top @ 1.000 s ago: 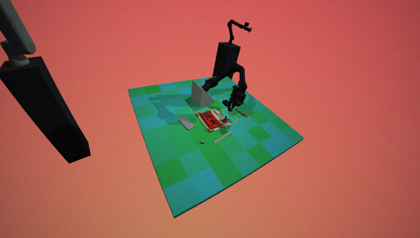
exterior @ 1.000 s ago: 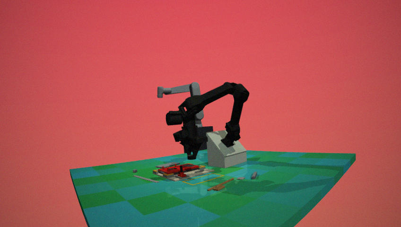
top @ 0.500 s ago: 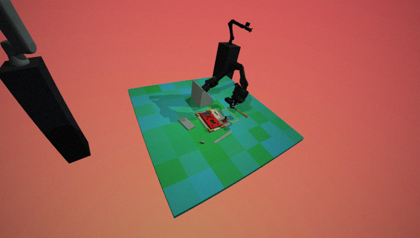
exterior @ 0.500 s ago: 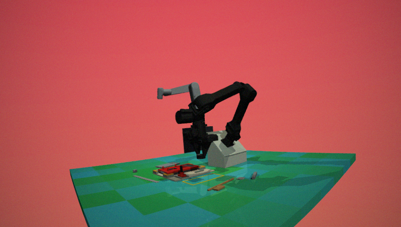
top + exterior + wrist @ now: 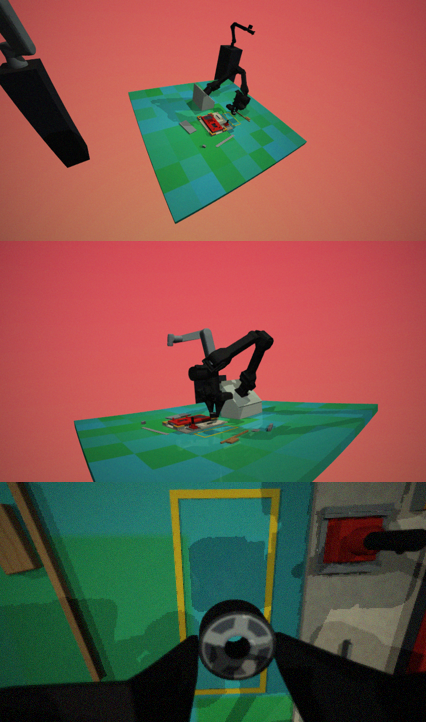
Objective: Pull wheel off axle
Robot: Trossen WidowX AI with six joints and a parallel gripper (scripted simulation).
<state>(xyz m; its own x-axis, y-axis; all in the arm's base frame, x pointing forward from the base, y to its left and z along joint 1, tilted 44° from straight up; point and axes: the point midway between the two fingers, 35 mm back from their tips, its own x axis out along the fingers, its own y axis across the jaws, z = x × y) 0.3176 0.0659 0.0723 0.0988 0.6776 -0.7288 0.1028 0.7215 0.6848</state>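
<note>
Right now the wooden stick is 13 cm to the left of my gripper tip, 7 cm below it and 3 cm ahead of it. Also, from my gripper tip: dark wheel: right at my gripper tip; then grey strip: 24 cm to the right, 17 cm ahead, 7 cm below.
</note>
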